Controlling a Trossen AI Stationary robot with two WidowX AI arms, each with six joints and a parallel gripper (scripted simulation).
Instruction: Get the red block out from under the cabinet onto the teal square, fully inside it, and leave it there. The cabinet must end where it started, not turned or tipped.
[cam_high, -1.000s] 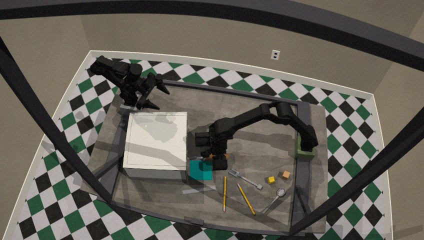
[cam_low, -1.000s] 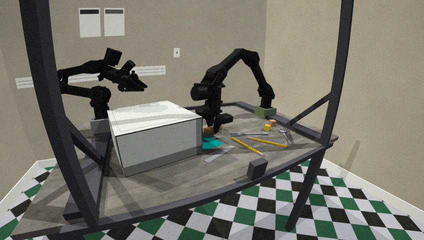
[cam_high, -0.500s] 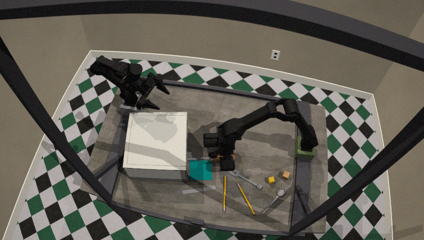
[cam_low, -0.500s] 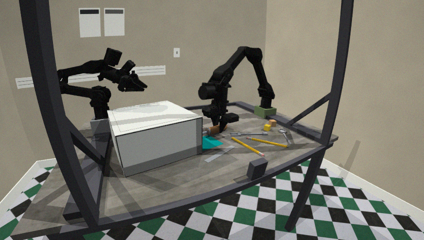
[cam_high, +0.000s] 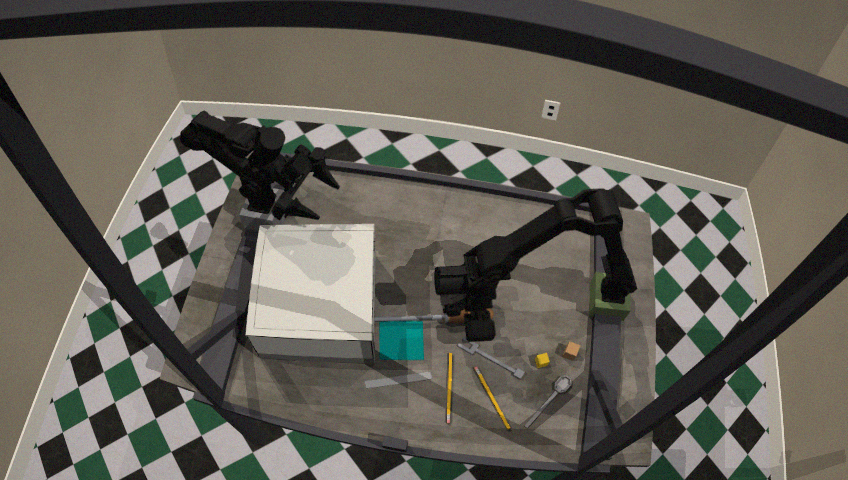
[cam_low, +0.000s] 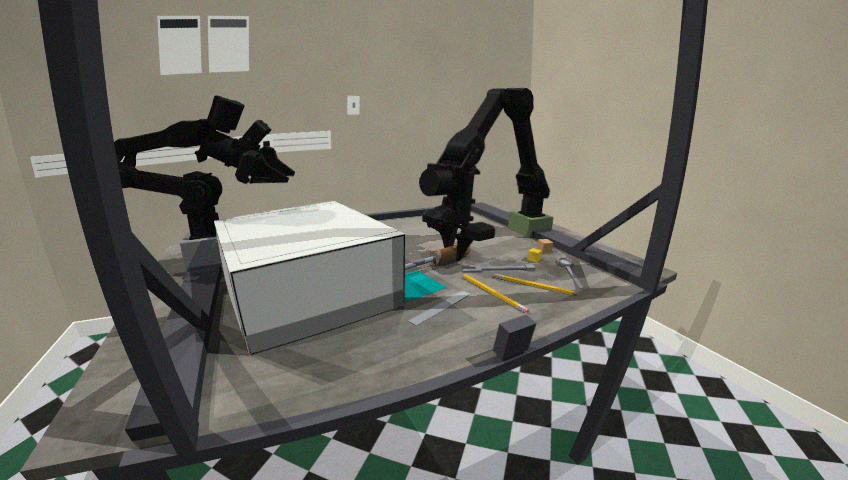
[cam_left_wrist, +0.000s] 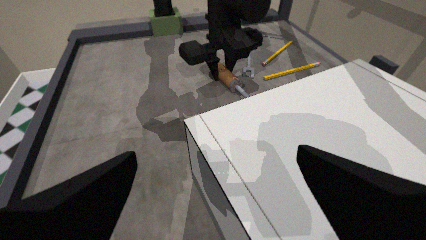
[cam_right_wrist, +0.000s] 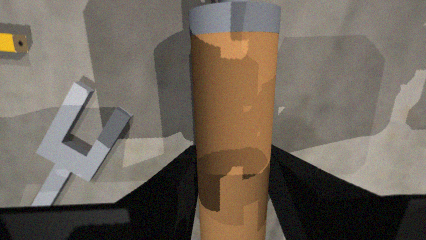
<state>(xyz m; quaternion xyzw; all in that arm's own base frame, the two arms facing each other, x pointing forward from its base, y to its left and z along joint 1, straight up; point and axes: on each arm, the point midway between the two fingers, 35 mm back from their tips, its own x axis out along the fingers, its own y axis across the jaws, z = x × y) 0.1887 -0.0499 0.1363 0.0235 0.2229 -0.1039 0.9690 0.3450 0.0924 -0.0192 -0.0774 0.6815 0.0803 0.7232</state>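
The forked wrench is 9 cm behind my right hand, 7 cm to the right of it and 3 cm below it. From my right hand the other things lie so: grey strip 20 cm behind, 12 cm to the left, 3 cm below; then yellow cube 8 cm behind, 19 cm to the right, 2 cm below; then teal square 10 cm behind, 14 cm to the left, 4 cm below.
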